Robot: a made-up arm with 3 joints. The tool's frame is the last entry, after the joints.
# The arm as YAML. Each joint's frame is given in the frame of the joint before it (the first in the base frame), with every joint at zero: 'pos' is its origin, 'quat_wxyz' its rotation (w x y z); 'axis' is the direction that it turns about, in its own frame. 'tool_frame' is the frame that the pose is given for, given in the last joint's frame.
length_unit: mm
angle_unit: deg
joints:
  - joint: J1
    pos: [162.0, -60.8, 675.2]
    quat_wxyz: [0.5, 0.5, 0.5, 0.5]
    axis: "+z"
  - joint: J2
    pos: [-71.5, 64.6, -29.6]
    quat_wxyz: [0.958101, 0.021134, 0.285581, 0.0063]
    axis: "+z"
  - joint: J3
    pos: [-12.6, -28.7, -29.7]
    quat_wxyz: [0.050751, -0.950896, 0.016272, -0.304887]
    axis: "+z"
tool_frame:
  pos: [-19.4, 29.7, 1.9]
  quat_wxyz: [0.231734, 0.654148, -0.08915, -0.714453]
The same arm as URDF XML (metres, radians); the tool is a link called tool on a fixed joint. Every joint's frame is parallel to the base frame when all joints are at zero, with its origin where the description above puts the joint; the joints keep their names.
<robot name="arm">
<link name="base"/>
<link name="link1"/>
<link name="link2"/>
<link name="link3"/>
<link name="tool"/>
<joint name="J1" type="continuous"><parent link="base"/><child link="link1"/><origin xyz="0.162 -0.0608 0.6752" rpy="0 0 0"/><axis xyz="1 0 0"/></joint>
<joint name="J2" type="continuous"><parent link="link1"/><child link="link2"/><origin xyz="-0.0296 -0.0715 0.0646" rpy="0 0 0"/><axis xyz="0.835994 0.547496 -0.0369"/></joint>
<joint name="J3" type="continuous"><parent link="link2"/><child link="link3"/><origin xyz="-0.0192 -0.0268 -0.0279" rpy="0 0 0"/><axis xyz="-0.990498 0.0437 0.1304"/></joint>
<joint name="tool_fixed" type="fixed"><parent link="link3"/><child link="tool"/><origin xyz="-0.0065 -0.021 -0.0279" rpy="1.3 -0.3351 -0.0526"/></joint>
</robot>

